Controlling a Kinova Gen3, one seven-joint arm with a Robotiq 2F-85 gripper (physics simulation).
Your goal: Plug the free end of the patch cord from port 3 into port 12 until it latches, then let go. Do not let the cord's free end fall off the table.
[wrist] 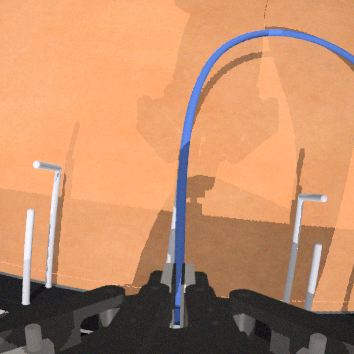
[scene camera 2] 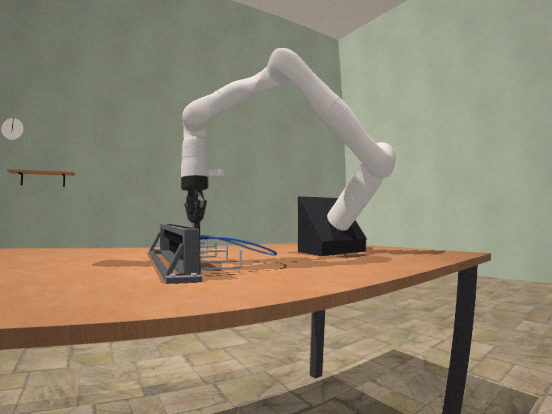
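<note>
The blue patch cord loops out over the table behind the port panel. In the wrist view it runs from the right edge round a bend and down between my fingertips. My gripper points straight down at the panel's cord side and is shut on the cord's free end. The clear tip of the plug shows between the fingers, at the bottom of the wrist view. The ports, their numbers and the cord's end at port 3 are hidden. Whether the plug sits in a port cannot be told.
Grey wire cord guides stick out from the panel on both sides of my gripper. Another pale bar lies just beside the held cord. The black arm base stands farther back on the wooden table.
</note>
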